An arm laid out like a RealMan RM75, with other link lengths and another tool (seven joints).
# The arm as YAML. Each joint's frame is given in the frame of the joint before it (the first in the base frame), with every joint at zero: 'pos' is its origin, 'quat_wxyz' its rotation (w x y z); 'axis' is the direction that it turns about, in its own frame. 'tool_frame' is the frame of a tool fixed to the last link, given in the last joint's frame.
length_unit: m
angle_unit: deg
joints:
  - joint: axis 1
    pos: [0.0, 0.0, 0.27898]
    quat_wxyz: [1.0, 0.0, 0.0, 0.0]
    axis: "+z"
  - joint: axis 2
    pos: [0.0, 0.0, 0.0]
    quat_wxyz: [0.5, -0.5, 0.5, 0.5]
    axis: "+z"
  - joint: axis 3
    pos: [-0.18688, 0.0, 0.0]
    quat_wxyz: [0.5, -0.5, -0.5, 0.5]
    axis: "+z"
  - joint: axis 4
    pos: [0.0, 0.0, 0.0]
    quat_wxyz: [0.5, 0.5, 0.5, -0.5]
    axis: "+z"
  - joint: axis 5
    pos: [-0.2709, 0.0, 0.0]
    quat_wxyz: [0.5, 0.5, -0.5, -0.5]
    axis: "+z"
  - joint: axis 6
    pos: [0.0, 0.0, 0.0]
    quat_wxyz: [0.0, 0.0, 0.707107, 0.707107]
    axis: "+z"
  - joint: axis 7
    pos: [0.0, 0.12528, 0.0]
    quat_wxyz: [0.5, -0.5, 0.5, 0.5]
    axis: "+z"
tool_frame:
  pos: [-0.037, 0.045, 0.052]
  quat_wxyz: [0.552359, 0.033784, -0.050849, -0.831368]
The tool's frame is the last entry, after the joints.
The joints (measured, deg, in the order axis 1, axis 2, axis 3, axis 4, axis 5, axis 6, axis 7), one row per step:
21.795, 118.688, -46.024, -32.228, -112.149, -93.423, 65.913
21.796, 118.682, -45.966, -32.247, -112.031, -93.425, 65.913
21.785, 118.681, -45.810, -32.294, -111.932, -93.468, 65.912
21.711, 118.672, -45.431, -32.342, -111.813, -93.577, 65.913
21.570, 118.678, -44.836, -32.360, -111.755, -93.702, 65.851
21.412, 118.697, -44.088, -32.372, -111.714, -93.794, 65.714
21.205, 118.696, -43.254, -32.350, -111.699, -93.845, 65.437
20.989, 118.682, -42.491, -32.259, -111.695, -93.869, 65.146
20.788, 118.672, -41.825, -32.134, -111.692, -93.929, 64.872
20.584, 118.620, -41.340, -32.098, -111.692, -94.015, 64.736
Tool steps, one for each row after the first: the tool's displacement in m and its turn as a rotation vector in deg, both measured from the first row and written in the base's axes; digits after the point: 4 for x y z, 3 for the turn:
-0.0002, 0.0004, 0.0003, 0.143, 0.087, -0.023
-0.0004, 0.0010, 0.0008, 0.344, 0.210, -0.066
-0.0004, 0.0014, 0.0019, 0.705, 0.453, -0.249
0.0001, 0.0016, 0.0031, 1.195, 0.746, -0.554
0.0009, 0.0020, 0.0045, 1.844, 1.047, -0.902
0.0023, 0.0023, 0.0060, 2.618, 1.287, -1.259
0.0039, 0.0022, 0.0072, 3.316, 1.495, -1.634
0.0053, 0.0018, 0.0081, 3.887, 1.719, -1.966
0.0066, 0.0014, 0.0093, 4.300, 1.851, -2.262

